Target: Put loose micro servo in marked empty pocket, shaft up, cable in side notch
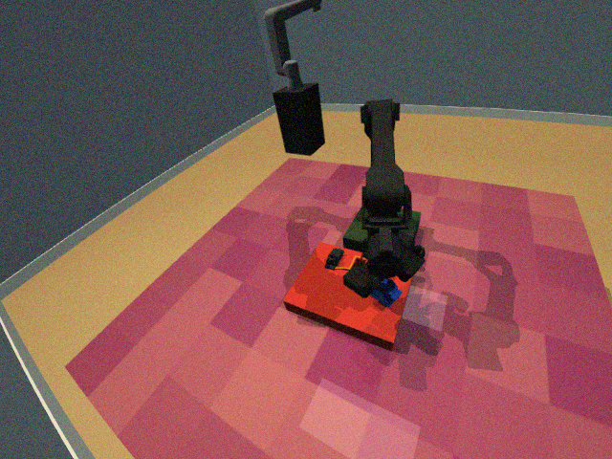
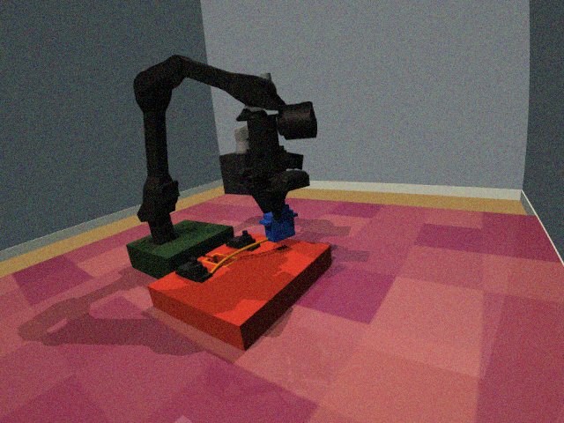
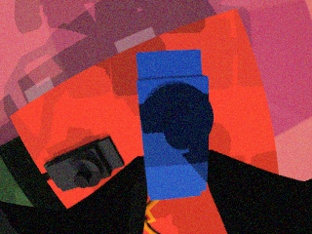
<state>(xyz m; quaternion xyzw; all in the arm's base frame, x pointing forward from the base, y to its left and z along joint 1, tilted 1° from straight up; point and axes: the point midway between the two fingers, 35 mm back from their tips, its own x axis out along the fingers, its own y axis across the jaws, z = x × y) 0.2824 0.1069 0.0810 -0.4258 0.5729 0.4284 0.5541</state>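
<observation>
The red deck lies 10 cm below my gripper tip, 8 cm to the right of it and 2 cm ahead of it.
</observation>
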